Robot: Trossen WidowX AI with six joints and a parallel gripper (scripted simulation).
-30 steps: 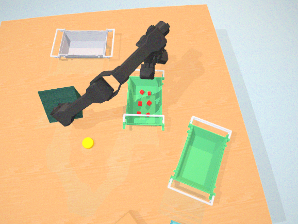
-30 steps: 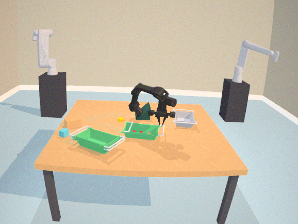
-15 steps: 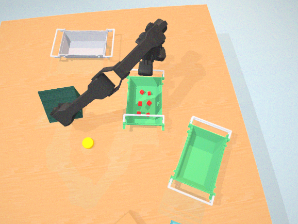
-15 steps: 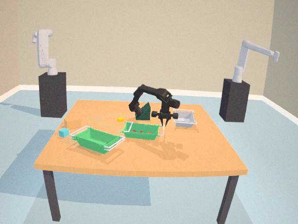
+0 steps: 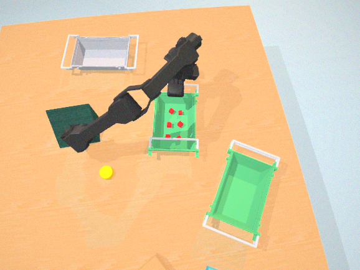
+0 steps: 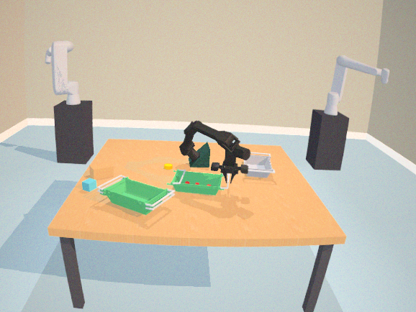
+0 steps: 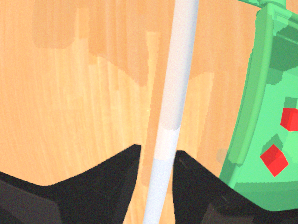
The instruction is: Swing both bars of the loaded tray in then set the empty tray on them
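Now: gripper tip 310 mm past the grey tray and 200 mm to the right of it. The rest, counted from my gripper tip: yellow disc (330 mm to the right, 300 mm behind, 40 mm below); tan box (700 mm to the right, 130 mm behind, 20 mm below); cyan cube (720 mm to the right, 50 mm ahead, 30 mm below).
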